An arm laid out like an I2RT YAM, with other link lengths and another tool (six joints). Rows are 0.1 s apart.
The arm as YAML. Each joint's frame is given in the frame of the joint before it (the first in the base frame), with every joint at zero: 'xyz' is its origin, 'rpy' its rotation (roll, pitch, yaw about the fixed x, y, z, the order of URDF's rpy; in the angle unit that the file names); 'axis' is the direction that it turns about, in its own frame. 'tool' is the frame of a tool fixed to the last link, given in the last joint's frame.
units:
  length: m
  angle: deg
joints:
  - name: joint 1
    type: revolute
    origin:
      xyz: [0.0, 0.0, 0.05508]
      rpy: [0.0, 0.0, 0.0]
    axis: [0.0, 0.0, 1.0]
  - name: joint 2
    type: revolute
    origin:
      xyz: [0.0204, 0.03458, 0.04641]
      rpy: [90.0, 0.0, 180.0]
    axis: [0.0, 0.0, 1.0]
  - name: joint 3
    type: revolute
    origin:
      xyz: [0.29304, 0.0, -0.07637]
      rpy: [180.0, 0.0, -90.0]
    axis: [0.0, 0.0, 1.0]
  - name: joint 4
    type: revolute
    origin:
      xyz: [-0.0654, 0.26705, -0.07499]
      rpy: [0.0, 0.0, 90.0]
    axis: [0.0, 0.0, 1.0]
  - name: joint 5
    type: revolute
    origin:
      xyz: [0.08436, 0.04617, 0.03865]
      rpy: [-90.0, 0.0, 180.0]
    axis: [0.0, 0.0, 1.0]
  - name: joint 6
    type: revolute
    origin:
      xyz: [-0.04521, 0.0, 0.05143]
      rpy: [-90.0, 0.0, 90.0]
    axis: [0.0, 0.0, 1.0]
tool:
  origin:
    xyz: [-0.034, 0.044, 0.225]
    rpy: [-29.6, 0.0, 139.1]
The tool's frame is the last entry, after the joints.
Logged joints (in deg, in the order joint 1, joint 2, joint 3, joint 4, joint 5, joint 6), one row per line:
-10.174 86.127 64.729 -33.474 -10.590 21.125
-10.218 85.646 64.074 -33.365 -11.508 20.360
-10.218 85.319 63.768 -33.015 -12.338 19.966
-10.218 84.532 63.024 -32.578 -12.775 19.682
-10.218 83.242 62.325 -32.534 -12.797 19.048
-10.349 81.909 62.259 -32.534 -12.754 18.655
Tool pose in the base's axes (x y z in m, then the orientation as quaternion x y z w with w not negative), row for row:
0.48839 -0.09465 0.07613 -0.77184 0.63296 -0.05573 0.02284
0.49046 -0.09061 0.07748 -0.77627 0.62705 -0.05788 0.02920
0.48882 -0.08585 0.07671 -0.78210 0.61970 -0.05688 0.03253
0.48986 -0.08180 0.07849 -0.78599 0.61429 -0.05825 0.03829
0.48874 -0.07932 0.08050 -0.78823 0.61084 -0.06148 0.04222
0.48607 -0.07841 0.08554 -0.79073 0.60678 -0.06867 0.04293
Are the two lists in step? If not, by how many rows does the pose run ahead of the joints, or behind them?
The pose runs 1 row behind the joints: the pose in row i belongs to the joints in row i - 1.
